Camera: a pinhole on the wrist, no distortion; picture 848 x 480 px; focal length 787.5 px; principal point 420.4 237.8 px. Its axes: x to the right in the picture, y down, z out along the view. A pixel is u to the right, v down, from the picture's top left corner.
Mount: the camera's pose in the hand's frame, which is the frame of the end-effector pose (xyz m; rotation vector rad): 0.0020 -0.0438 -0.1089 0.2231 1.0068 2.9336
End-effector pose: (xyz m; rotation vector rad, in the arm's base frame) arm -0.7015 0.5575 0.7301 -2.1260 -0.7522 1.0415
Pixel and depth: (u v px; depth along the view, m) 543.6 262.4 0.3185
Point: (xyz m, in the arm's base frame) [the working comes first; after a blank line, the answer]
In the camera's frame: 0.0498 0.0099 0.3185

-0.7973 0.5103 0.5485
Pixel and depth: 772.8 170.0 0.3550
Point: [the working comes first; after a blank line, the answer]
In the camera's frame: 0.1589 -0.0306 0.3550

-0.8523 0.4018 0.5406
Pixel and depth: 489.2 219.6 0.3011
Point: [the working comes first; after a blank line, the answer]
In the camera's frame: 0.0263 -0.0070 0.3011

-0.7642 0.5165 0.5512
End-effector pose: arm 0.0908 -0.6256 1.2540 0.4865 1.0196 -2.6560
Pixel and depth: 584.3 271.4 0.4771
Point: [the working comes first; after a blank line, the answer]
In the camera's frame: 0.0993 0.0204 0.4771

0.1358 -0.9910 1.3236
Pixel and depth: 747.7 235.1 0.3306
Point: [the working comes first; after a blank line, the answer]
In the camera's frame: 0.1374 -0.0011 0.3306

0.1923 -0.8505 1.3027
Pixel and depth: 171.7 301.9 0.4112
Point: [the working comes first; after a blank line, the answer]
In the camera's frame: -0.1299 0.0335 0.4112

-0.0705 -0.9178 1.2282
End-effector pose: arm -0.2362 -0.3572 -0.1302 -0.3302 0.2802 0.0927
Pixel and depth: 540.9 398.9 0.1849
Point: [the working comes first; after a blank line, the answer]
In the camera's frame: 0.0283 0.0378 0.1849

-0.2243 -0.2979 -0.0869
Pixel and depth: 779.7 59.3 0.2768
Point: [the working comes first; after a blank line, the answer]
In the camera's frame: 0.1263 -0.0627 0.2768

-0.3195 -0.1596 -0.0861
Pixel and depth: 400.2 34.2 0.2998
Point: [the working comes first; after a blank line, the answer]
In the camera's frame: -0.0077 -0.0775 0.2998

-0.1938 -0.1418 -0.1368
